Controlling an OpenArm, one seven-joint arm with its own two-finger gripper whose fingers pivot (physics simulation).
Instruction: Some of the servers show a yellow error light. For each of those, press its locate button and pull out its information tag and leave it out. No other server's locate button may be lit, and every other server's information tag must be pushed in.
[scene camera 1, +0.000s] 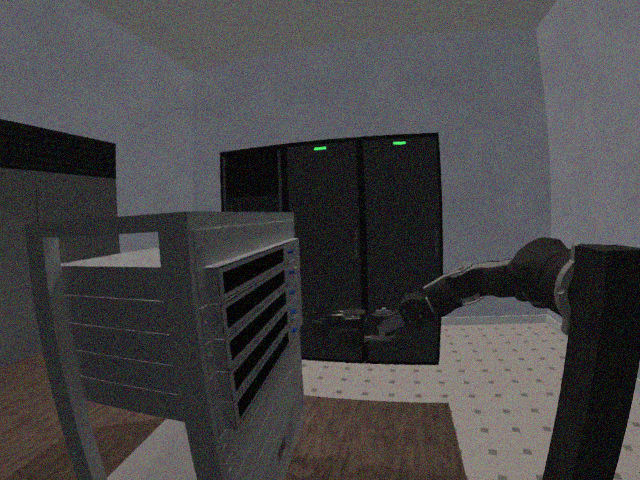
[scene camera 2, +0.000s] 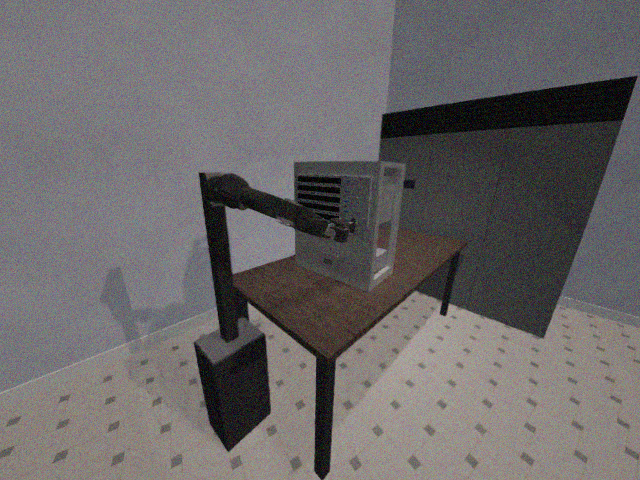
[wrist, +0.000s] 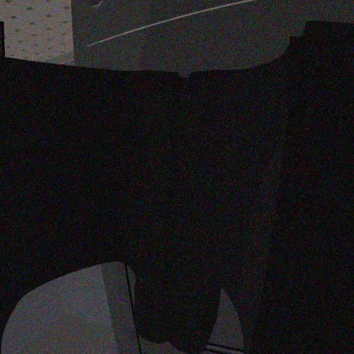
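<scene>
A stack of several servers with dark grilles sits in a grey rack. Small blue marks run down the right side of the server fronts in the first scene view. The views are too dark and grainy to tell which error lights are yellow, which locate buttons are lit, or which information tags are out. My gripper is shut and empty, in front of the lower right part of the server fronts. Whether it touches them I cannot tell. Its dark body covers most of the wrist view.
The rack stands on a brown table. My arm reaches in from a dark post. Tall black cabinets with green lights stand behind. A grey cabinet stands beyond the table.
</scene>
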